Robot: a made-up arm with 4 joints. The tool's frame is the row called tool.
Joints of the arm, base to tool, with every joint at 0 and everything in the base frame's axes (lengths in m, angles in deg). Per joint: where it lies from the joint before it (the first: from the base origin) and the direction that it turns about. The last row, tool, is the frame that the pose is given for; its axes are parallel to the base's.
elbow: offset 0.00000 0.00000 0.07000 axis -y
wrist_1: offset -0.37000 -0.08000 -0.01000 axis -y
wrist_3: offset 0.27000 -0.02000 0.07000 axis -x
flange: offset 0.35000 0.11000 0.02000 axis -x
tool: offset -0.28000 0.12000 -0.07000
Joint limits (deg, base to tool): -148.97..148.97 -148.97..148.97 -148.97..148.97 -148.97..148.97
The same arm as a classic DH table. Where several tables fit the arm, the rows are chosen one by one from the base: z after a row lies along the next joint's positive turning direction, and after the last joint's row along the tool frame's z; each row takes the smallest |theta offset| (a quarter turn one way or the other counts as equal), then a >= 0, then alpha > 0; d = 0 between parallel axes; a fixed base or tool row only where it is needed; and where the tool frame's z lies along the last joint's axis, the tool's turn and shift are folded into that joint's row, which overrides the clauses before.
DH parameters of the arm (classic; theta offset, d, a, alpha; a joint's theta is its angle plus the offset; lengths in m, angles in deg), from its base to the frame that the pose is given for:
base (fixed): 0 0.07 0 90
elbow: 1.55 0 -0.3701 0
wrist_1: 88.45 0.1 0.07 -90
wrist_3: 79.7 0 0.1118 0
flange: 10.3 -0.34 0.12 90
tool (fixed): -90 -0.07 0 0
Joint limits (deg, base to tool): -148.97..148.97 -148.97..148.97 -148.97..148.97 -148.97..148.97

